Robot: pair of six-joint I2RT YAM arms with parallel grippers.
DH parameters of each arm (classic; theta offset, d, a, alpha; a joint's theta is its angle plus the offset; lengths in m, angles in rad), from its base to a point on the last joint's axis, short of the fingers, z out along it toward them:
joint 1: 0 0.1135 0.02 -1.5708
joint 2: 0 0 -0.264 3.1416
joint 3: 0.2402 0 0.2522 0
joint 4: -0.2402 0 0.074 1.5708
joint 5: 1.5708 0 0 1.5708
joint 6: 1.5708 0.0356 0 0
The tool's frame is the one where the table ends.
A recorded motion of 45 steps. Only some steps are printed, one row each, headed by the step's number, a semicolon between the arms.
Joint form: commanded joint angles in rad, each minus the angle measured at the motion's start. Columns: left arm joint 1, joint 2, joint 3, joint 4, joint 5, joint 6; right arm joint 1, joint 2, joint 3, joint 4, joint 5, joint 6.
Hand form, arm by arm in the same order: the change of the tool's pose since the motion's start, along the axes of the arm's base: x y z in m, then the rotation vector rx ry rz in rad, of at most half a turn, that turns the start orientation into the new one. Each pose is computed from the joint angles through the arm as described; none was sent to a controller.
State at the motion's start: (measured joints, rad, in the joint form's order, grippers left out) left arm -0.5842 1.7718 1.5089 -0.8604 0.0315 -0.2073; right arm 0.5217 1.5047 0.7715 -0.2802 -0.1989 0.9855
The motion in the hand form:
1: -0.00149 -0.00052 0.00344 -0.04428 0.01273 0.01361; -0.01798 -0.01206 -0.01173 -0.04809 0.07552 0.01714
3: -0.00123 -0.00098 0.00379 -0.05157 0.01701 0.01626; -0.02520 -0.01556 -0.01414 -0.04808 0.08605 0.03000
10: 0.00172 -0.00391 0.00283 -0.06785 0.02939 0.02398; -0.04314 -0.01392 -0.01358 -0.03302 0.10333 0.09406
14: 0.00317 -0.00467 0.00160 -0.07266 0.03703 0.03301; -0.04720 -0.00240 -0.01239 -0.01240 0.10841 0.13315
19: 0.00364 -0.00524 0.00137 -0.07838 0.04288 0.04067; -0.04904 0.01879 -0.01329 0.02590 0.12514 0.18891
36: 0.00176 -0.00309 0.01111 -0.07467 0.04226 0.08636; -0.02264 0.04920 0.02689 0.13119 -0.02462 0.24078
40: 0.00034 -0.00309 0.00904 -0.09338 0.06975 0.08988; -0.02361 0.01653 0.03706 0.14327 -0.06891 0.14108
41: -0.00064 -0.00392 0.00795 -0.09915 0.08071 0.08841; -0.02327 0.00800 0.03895 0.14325 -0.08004 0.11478
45: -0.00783 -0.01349 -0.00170 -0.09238 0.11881 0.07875; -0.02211 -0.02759 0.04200 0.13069 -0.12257 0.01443
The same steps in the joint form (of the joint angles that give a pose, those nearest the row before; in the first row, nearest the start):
1: -0.0002 -0.0096 -0.0010 0.0068 0.0334 -0.0317; -0.0068 -0.0355 -0.0627 -0.0670 -0.0079 -0.0235
3: -0.0002 -0.0081 0.0019 0.0062 0.0398 -0.0379; -0.0062 -0.0591 -0.0919 -0.0723 -0.0183 -0.0319
10: -0.0010 0.0078 0.0172 0.0068 0.0544 -0.0546; 0.0321 -0.1164 -0.1350 -0.0968 -0.0512 -0.0437
14: -0.0002 0.0153 0.0220 0.0065 0.0583 -0.0655; 0.0793 -0.1079 -0.1259 -0.0861 -0.0674 -0.0251
19: -0.0004 0.0184 0.0250 0.0056 0.0620 -0.0761; 0.1481 -0.0601 -0.0960 -0.0507 -0.0998 0.0096
36: -0.0006 0.0078 0.0510 -0.0313 0.0389 -0.1158; 0.1716 -0.0253 0.0661 0.0026 -0.1163 -0.0042
40: -0.0001 0.0071 0.0436 -0.0346 0.0659 -0.1318; 0.0832 -0.1395 0.0028 -0.0070 -0.1022 0.0023
41: -0.0025 0.0076 0.0406 -0.0360 0.0757 -0.1372; 0.0567 -0.1645 -0.0103 -0.0110 -0.0991 0.0001
45: -0.0338 0.0183 0.0209 -0.0366 0.0836 -0.1624; -0.0646 -0.2518 -0.0643 -0.0249 -0.0933 -0.0298

